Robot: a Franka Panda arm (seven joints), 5 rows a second.
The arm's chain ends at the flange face. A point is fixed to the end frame.
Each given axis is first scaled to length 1.
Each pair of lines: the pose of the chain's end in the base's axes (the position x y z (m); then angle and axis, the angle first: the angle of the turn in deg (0 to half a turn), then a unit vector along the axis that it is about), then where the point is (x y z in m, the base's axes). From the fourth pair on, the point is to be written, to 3 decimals.
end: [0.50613, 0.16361, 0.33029, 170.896, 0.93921, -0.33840, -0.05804]
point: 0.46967 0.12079 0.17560
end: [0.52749, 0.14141, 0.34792, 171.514, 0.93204, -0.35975, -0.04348]
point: 0.49440 0.09958 0.19221
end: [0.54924, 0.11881, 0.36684, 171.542, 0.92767, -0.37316, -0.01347]
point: 0.52409 0.07411 0.21044
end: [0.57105, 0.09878, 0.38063, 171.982, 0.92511, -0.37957, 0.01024]
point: 0.553 0.053 0.224
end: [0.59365, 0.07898, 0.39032, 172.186, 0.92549, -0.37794, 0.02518]
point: 0.580 0.031 0.233
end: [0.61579, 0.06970, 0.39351, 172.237, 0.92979, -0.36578, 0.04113]
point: 0.608 0.020 0.237
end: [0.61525, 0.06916, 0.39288, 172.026, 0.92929, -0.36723, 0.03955]
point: 0.607 0.019 0.236
